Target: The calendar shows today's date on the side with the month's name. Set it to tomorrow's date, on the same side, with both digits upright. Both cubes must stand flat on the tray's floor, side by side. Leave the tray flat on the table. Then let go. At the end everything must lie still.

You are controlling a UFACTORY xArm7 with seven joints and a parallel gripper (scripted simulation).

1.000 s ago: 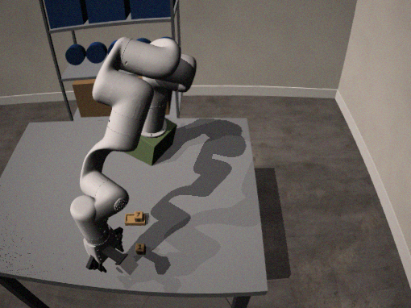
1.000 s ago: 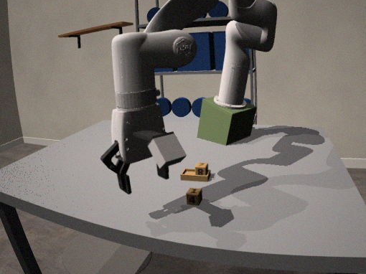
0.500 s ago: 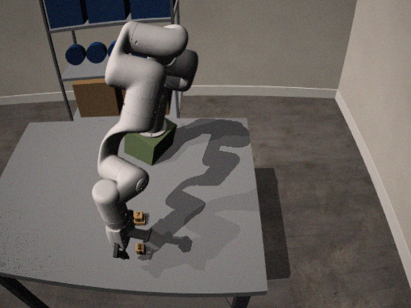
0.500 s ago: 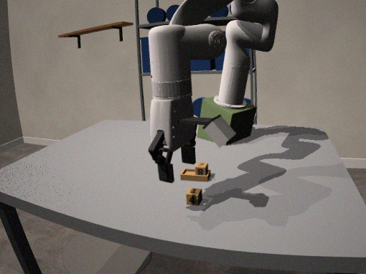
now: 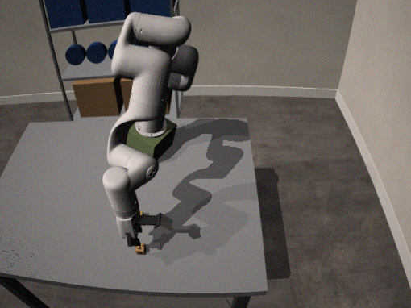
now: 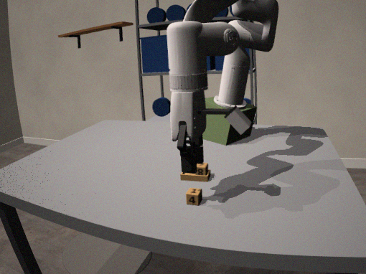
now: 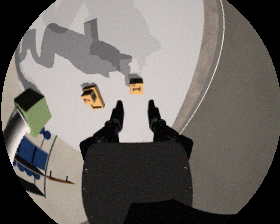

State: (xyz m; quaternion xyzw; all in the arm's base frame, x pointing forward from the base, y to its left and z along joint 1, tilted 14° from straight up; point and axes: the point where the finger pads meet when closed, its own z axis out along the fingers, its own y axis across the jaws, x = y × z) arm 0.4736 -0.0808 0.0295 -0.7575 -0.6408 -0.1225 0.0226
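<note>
Right now my hand is 90 mm above the cube. Round my hand: wooden calendar tray: 130 mm behind, 10 mm to the right, 100 mm below.
</note>
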